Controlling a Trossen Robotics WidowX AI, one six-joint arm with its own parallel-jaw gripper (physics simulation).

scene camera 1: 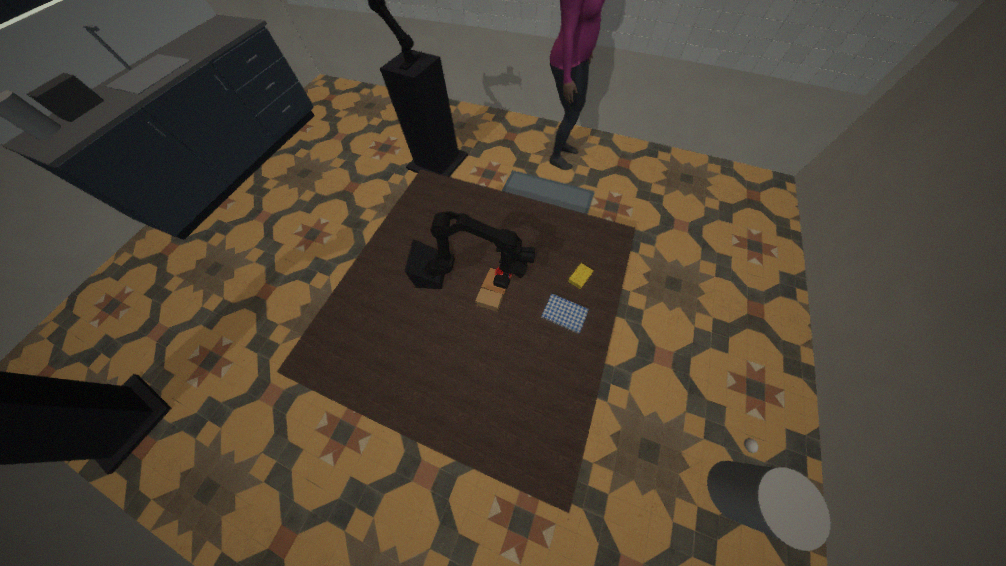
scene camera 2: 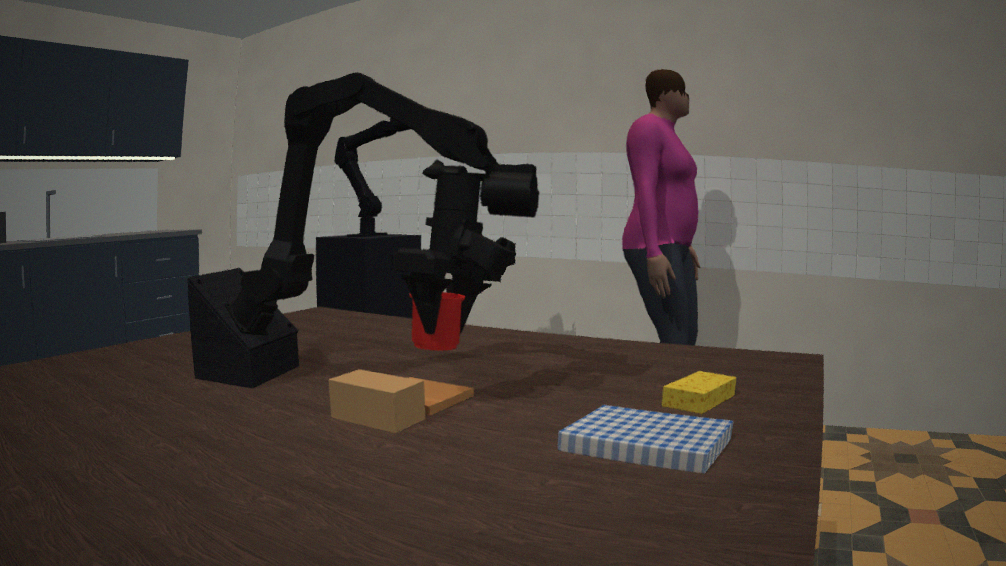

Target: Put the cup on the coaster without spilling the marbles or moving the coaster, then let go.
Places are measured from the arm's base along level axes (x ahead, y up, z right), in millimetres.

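Pixels of known places: gripper, fingertip midpoint: (scene camera 2: pixel 443 333); arm's base, origin of the base link: (scene camera 1: pixel 431 270) (scene camera 2: pixel 245 320).
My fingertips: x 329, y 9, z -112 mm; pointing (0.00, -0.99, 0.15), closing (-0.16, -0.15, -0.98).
Ahead of a thing's pixels: the offset from my fingertips to its top centre. Level surfaces: height alone.
The red cup {dx -15, dy +50, dz -2 mm} (scene camera 1: pixel 500 271) (scene camera 2: pixel 446 322) is upright and held in the air between the fingers of my gripper (scene camera 1: pixel 504 273) (scene camera 2: pixel 447 328), which is shut on it. One dark finger covers part of the cup's near side in the scene camera 2 view. The flat orange-brown square coaster {dx -62, dy -93, dz -17 mm} (scene camera 1: pixel 489 281) (scene camera 2: pixel 448 394) lies on the table. The cup is above the coaster's area with a clear gap below it; the exact alignment is hard to tell. The marbles cannot be made out inside the cup.
A tan box {dx -39, dy -53, dz +91 mm} (scene camera 1: pixel 488 298) (scene camera 2: pixel 376 399) stands right beside the coaster, on its near side in the scene camera 2 view. A yellow sponge {dx +281, dy -75, dz -226 mm} (scene camera 1: pixel 581 275) (scene camera 2: pixel 699 391) and a blue-and-white checked cloth block {dx +290, dy -80, dz -17 mm} (scene camera 1: pixel 564 313) (scene camera 2: pixel 645 436) lie farther right on the dark table {dy -105 mm} (scene camera 1: pixel 450 380) (scene camera 2: pixel 281 485).
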